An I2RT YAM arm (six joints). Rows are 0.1 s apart.
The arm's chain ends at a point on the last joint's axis. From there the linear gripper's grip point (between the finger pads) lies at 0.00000 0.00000 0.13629 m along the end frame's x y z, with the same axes.
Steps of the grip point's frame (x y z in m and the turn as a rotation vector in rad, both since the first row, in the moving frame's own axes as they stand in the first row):
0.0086 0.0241 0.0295 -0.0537 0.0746 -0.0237
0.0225 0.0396 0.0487 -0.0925 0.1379 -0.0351
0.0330 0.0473 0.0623 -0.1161 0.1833 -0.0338
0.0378 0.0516 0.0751 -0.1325 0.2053 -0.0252
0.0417 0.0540 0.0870 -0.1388 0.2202 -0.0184
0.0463 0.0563 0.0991 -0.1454 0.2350 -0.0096
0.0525 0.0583 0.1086 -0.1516 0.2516 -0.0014
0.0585 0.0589 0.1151 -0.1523 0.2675 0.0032
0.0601 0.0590 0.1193 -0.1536 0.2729 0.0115
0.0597 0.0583 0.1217 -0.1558 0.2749 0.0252
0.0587 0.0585 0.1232 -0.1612 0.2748 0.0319
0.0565 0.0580 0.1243 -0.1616 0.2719 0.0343
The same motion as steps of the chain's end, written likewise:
-0.0016 0.0169 0.0301 -0.0537 0.0746 -0.0237
0.0036 0.0274 0.0506 -0.0925 0.1379 -0.0351
0.0080 0.0320 0.0655 -0.1161 0.1833 -0.0338
0.0099 0.0341 0.0791 -0.1325 0.2053 -0.0252
0.0119 0.0356 0.0916 -0.1388 0.2202 -0.0184
0.0146 0.0369 0.1043 -0.1454 0.2350 -0.0096
0.0187 0.0380 0.1144 -0.1516 0.2516 -0.0014
0.0226 0.0384 0.1215 -0.1523 0.2675 0.0032
0.0236 0.0382 0.1259 -0.1536 0.2729 0.0115
0.0231 0.0370 0.1284 -0.1558 0.2749 0.0252
0.0222 0.0363 0.1301 -0.1612 0.2748 0.0319
0.0204 0.0357 0.1311 -0.1616 0.2719 0.0343

